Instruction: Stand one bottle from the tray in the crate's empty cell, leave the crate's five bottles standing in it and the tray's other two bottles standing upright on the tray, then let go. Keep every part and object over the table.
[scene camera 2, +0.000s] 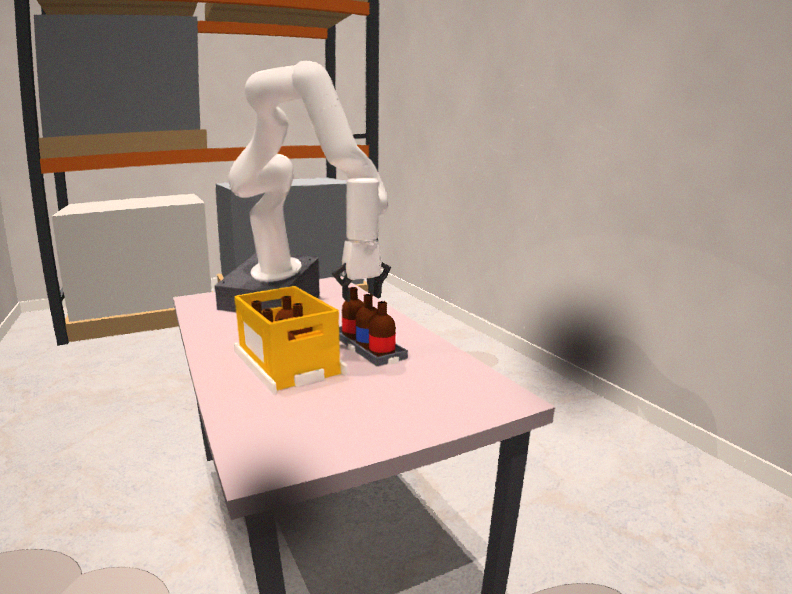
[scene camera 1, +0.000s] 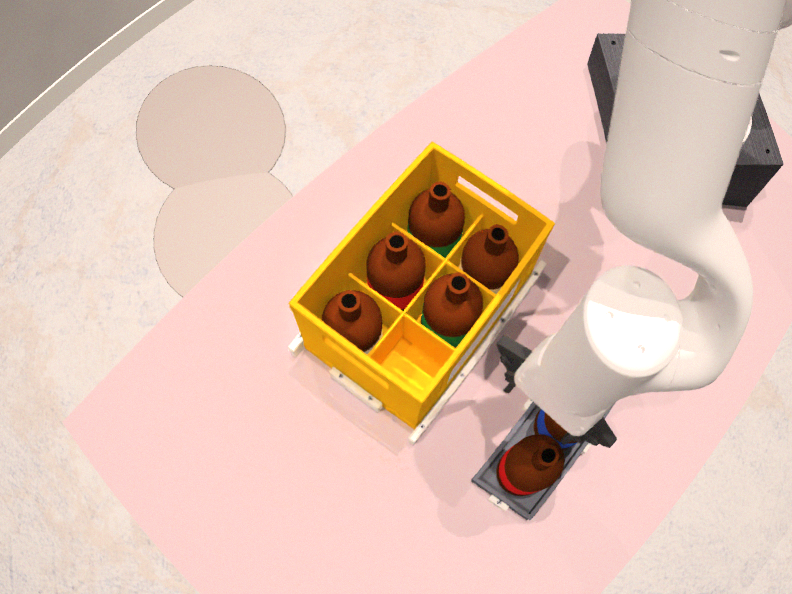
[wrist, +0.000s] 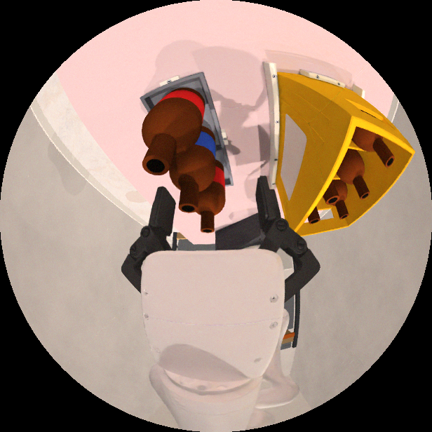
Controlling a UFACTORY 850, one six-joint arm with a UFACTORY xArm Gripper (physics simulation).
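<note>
A yellow crate holds several upright brown bottles. Its empty cell is at the near corner on the tray's side. A grey tray holds three upright bottles in a row: a front red-banded bottle, a middle blue-banded bottle and a rear red-banded bottle, hidden under the arm in scene camera 1. My gripper is open and empty, near neck height over the tray's rear end. The rear neck shows between its fingers.
The crate stands beside the tray, separated by a narrow strip of the pink table. White strips edge the crate's base. The robot's dark base block stands behind the crate. A storage rack stands behind the table.
</note>
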